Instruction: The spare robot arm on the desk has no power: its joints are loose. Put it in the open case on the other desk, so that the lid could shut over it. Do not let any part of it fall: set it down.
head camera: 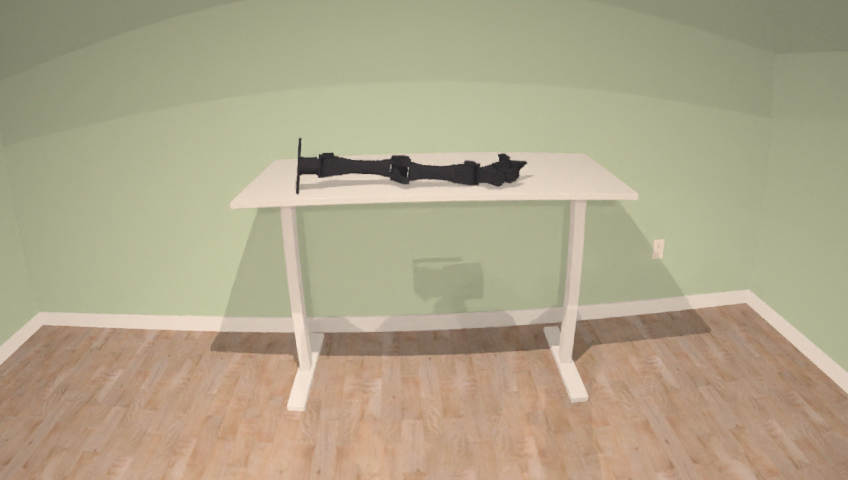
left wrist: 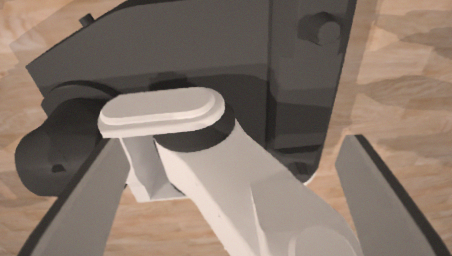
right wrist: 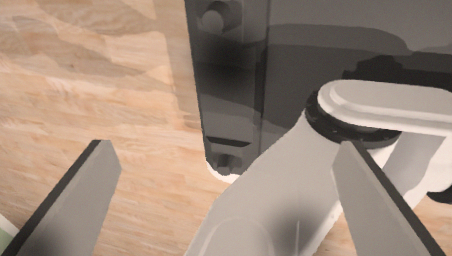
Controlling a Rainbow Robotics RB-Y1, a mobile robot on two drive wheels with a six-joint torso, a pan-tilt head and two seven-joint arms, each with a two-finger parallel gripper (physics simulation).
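Places are measured from the robot's base along level axes (x ahead, y left, z up), in centimetres.
Where they show: left gripper, fingertip midpoint: (left wrist: pixel 230 151); right gripper, fingertip midpoint: (right wrist: pixel 225 155).
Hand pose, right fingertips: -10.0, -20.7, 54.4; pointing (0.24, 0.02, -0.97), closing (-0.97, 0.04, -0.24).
Note:
After its pixels a point has its place, as x, y, z.
The black spare robot arm (head camera: pixel 434 171) lies stretched out along the white desk (head camera: pixel 559 185) @[195.1, -61.5, 95.2] in the head view. Its flat base plate (head camera: pixel 298 166) @[194.4, 34.7, 105.6] stands upright at the left, and its small claw end (head camera: pixel 508 170) @[192.4, -40.9, 101.7] is at the right. My left gripper (left wrist: pixel 230 151) @[-17.1, 22.6, 53.5] is open, with its two fingers wide apart over my own base and body. My right gripper (right wrist: pixel 225 155) @[-10.0, -20.7, 54.3] is open too, its fingers wide apart over the floor and my own base. Neither gripper shows in the head view, and both are away from the spare arm. The open case and the other desk do not show.
The white desk has two legs (head camera: pixel 295 285) @[222.1, 45.2, 47.2] (head camera: pixel 572 279) @[217.1, -76.7, 46.6] with long feet on the wooden floor (head camera: pixel 428 434) @[173.0, -9.2, 0.1]. A green wall stands behind it, with an outlet (head camera: pixel 658 249) @[265.0, -145.7, 40.0] to the right. My dark wheeled base (left wrist: pixel 200 45) @[-20.6, 14.6, 16.9] (right wrist: pixel 325 40) @[-17.9, -13.0, 16.9] shows in both wrist views.

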